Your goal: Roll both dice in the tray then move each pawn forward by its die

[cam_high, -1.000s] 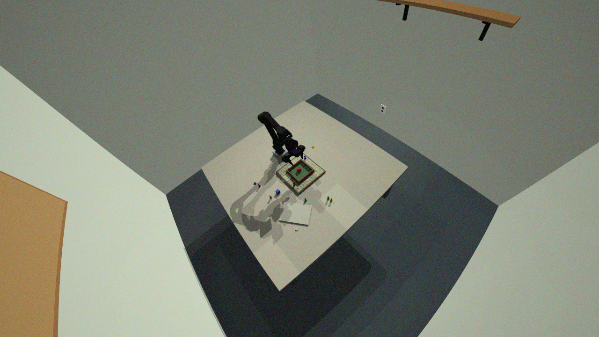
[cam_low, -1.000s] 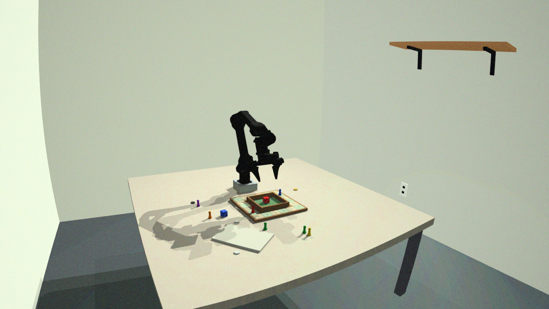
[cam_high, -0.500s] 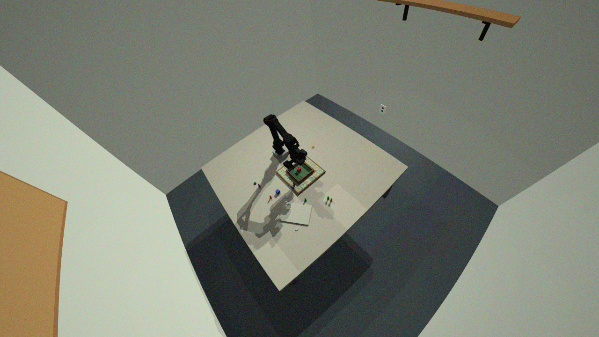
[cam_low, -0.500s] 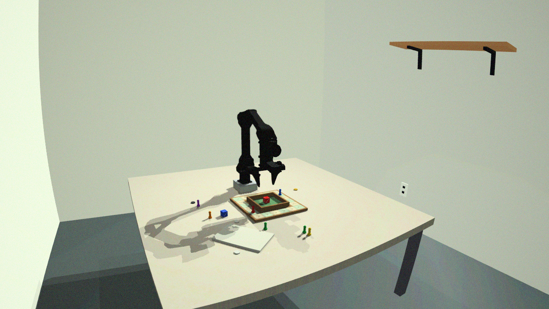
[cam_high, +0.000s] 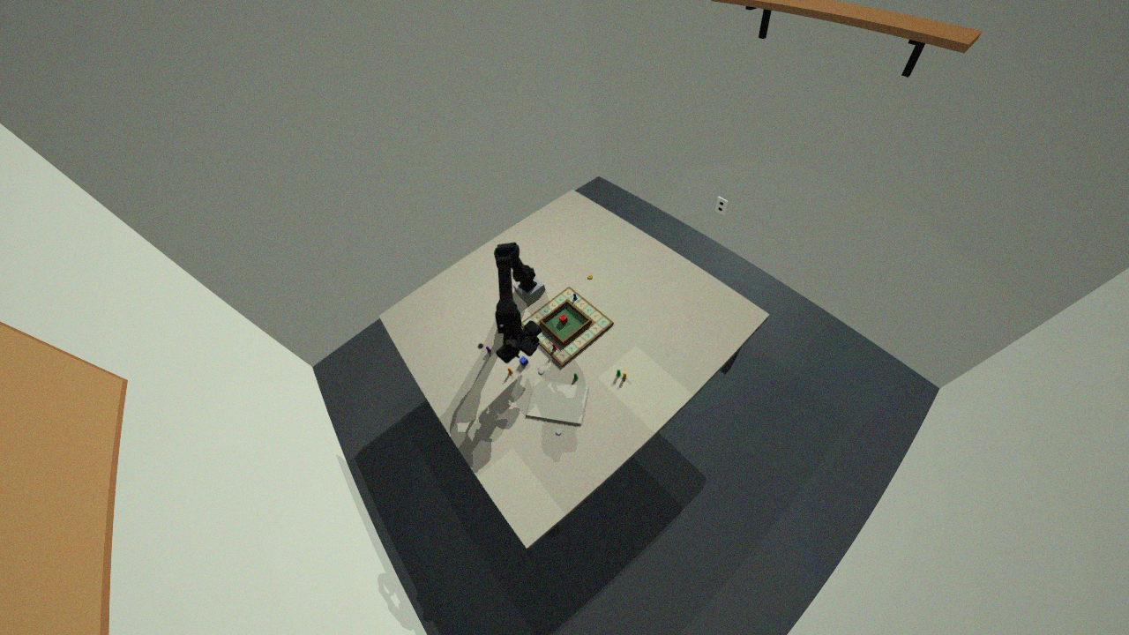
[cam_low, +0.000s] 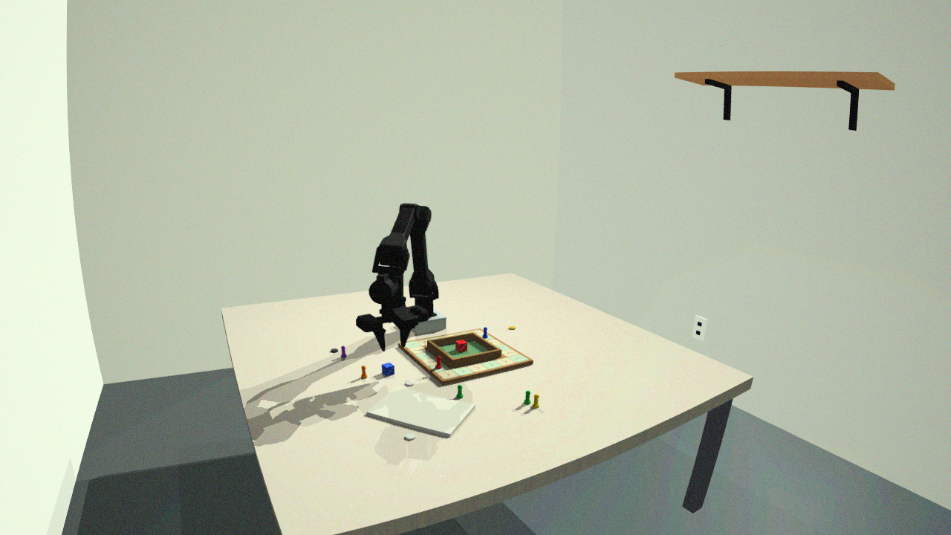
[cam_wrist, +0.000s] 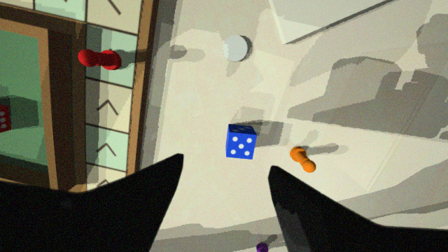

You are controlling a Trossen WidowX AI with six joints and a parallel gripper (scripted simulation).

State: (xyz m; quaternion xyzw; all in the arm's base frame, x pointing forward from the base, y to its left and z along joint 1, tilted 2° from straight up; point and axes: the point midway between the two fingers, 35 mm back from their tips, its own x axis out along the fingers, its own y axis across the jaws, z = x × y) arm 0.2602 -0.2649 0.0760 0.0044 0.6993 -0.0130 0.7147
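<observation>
Right now the red pawn is 60 mm ahead of my gripper tip, 110 mm to the left of it and 40 mm below it. The rest, counted from my gripper tip: white card: 220 mm ahead, 50 mm to the right, 70 mm below; green tray: 10 mm ahead, 230 mm to the left, 60 mm below; blue pawn: 50 mm behind, 350 mm to the left, 40 mm below.
</observation>
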